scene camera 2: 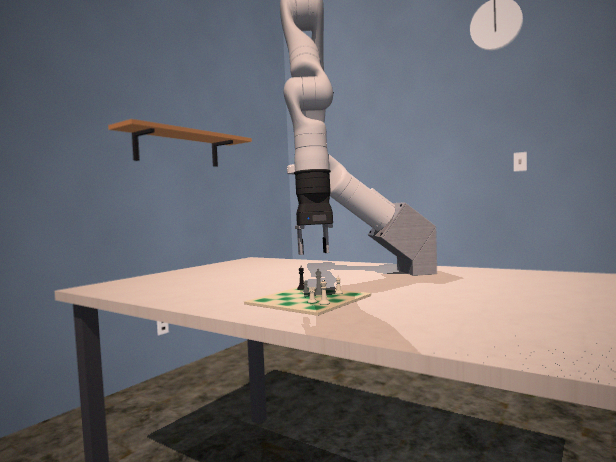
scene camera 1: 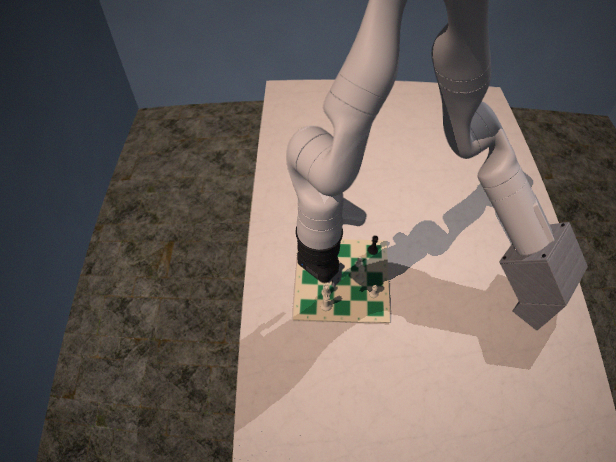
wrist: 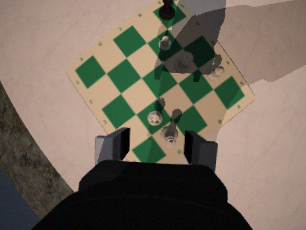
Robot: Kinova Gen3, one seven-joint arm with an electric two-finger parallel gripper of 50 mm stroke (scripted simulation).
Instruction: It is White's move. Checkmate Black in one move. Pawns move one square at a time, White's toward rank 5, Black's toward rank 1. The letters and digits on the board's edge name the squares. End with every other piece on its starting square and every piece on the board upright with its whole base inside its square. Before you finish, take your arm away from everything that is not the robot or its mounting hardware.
In view: the gripper (scene camera 2: 313, 253).
The gripper also shows in scene camera 1 (scene camera 1: 325, 274) and in the wrist view (wrist: 157, 141).
